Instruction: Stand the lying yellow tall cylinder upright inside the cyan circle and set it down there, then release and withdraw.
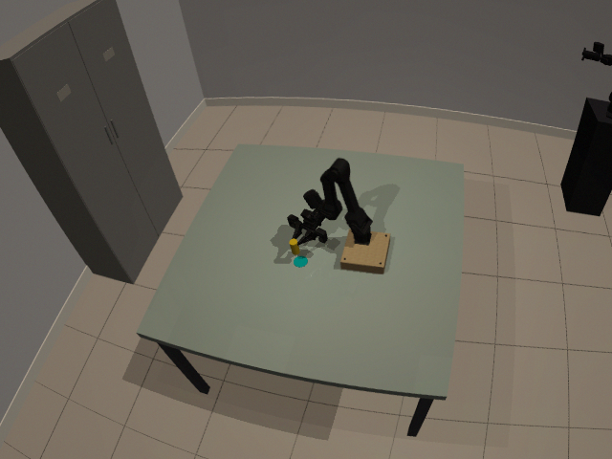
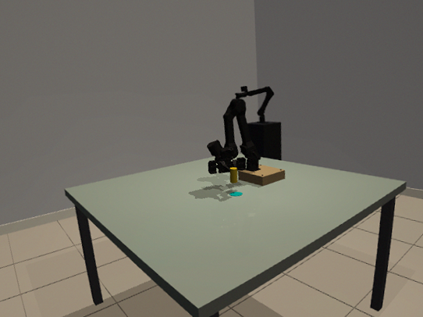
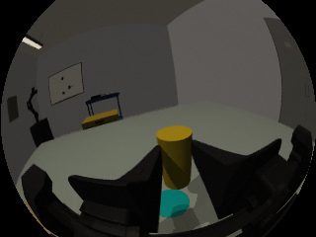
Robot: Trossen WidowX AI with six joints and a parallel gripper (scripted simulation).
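Now: the cyan circle 120 mm below my gripper tip and 10 mm behind it. From my gripper tip the other things lie so: yellow tall cylinder (20 mm below).
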